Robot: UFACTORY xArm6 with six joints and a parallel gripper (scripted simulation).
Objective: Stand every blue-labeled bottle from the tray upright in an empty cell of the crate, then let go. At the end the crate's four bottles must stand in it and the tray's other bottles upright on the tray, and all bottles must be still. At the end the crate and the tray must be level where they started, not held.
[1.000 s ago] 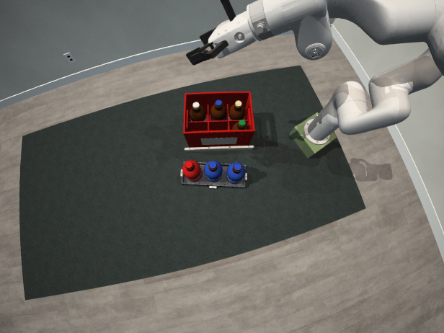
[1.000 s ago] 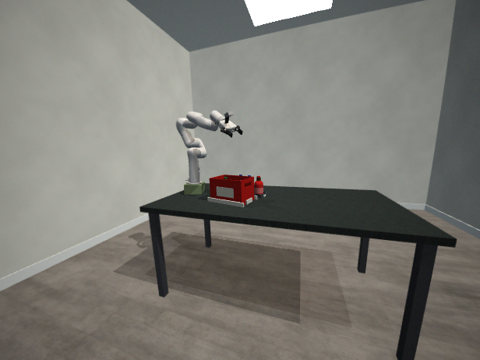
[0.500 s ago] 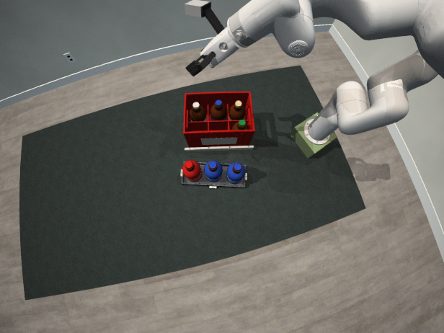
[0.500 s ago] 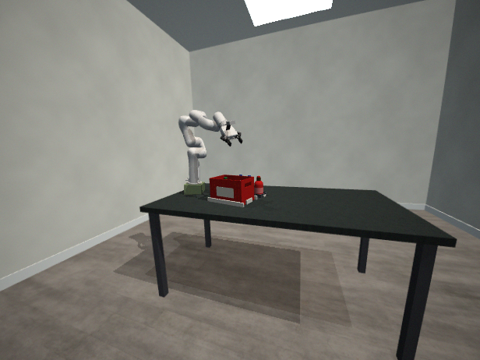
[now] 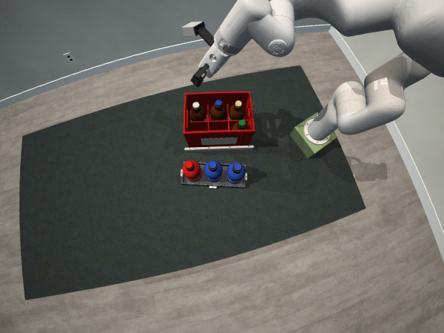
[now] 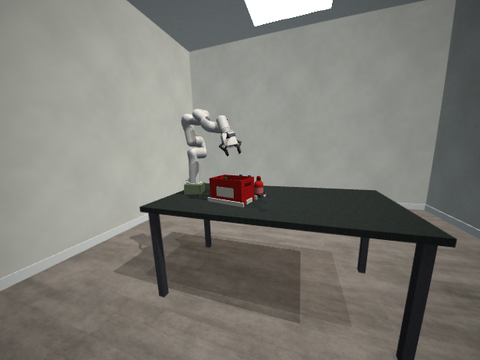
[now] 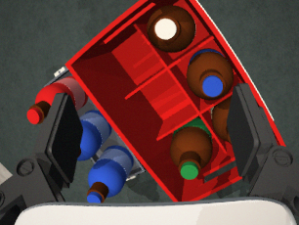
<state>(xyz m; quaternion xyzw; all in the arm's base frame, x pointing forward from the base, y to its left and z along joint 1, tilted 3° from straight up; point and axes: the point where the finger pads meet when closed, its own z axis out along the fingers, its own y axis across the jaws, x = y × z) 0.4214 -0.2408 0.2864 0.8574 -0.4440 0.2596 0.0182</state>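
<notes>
The red-labeled bottle is 150 mm ahead of my hand, 200 mm to the left of it and 270 mm below it. Also, from my hand: crate (30 mm behind, 40 mm to the left, 270 mm below); grey tray (60 mm ahead, 240 mm to the left, 340 mm below).
</notes>
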